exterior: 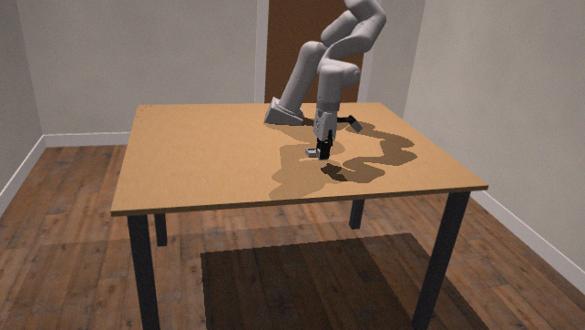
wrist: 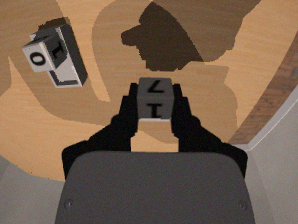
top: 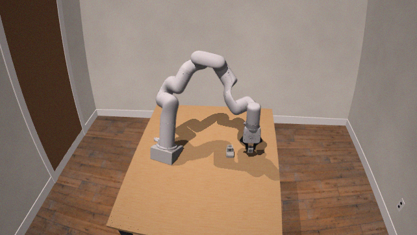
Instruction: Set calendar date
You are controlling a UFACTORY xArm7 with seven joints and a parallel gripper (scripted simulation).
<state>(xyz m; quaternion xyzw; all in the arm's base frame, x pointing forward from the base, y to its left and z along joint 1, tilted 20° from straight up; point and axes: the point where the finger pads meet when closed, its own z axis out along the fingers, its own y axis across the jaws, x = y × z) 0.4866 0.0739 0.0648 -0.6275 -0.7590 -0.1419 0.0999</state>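
My gripper is now 12 cm past the grey calendar tray and 6 cm above it.
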